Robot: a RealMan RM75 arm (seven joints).
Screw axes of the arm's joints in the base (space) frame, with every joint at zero. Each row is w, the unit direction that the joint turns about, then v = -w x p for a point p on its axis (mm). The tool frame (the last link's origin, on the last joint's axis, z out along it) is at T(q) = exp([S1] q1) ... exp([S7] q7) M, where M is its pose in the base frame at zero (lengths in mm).
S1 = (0, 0, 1, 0, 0, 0)
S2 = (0, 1, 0, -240.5, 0, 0)
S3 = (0, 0, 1, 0, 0, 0)
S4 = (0, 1, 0, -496.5, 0, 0)
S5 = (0, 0, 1, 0, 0, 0)
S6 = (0, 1, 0, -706.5, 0, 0)
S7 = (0, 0, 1, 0, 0, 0)
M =
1 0 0 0
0 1 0 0
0 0 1 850.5
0 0 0 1
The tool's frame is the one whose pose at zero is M.
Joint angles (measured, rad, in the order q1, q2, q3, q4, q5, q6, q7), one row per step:
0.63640, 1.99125, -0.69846, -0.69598, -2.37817, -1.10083, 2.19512
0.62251, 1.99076, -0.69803, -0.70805, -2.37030, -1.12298, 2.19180
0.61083, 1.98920, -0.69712, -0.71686, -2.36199, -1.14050, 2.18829
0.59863, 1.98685, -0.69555, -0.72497, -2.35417, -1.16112, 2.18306
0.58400, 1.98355, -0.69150, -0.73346, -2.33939, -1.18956, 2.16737
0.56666, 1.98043, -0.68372, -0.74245, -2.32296, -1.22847, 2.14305
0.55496, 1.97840, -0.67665, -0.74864, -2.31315, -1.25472, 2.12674
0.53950, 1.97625, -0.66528, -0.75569, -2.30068, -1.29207, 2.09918
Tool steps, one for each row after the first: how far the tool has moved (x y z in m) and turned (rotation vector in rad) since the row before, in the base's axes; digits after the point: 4 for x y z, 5 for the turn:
0.0019, -0.0044, 0.0014, -0.00754, 0.00954, -0.00026
0.0018, -0.0036, 0.0017, -0.00443, 0.00850, -0.00033
0.0020, -0.0041, 0.0017, -0.00708, 0.00860, 0.00048
0.0018, -0.0051, 0.0022, -0.00908, 0.01290, 0.00872
0.0019, -0.0069, 0.0020, -0.01467, 0.01654, 0.01497
0.0014, -0.0047, 0.0017, -0.00854, 0.01106, 0.00978
0.0017, -0.0068, 0.0019, -0.01297, 0.01451, 0.01788

